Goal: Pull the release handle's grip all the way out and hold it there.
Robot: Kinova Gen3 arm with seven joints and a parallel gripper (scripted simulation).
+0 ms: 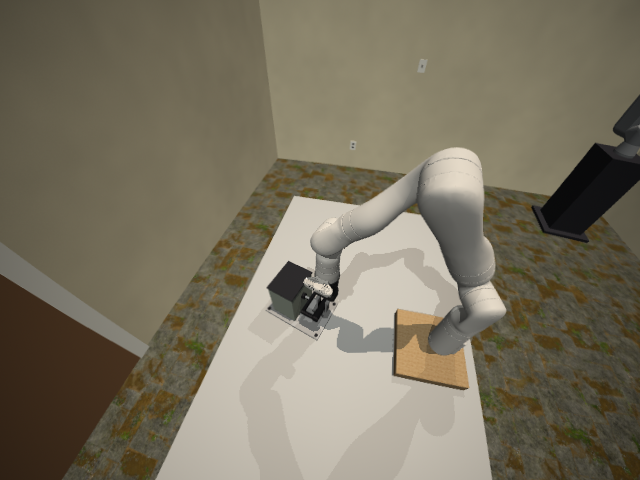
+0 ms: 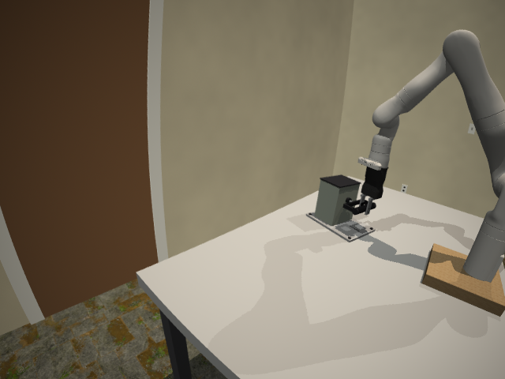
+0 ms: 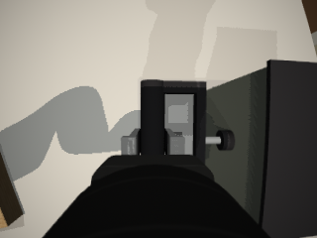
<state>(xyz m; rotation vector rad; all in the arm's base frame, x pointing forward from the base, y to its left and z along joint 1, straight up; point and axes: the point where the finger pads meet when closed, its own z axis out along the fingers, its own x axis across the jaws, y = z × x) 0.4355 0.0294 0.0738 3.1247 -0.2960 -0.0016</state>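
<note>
Right now my hand is 100 mm above the metal base plate, 90 mm short of it and 20 mm to the left of it.
</note>
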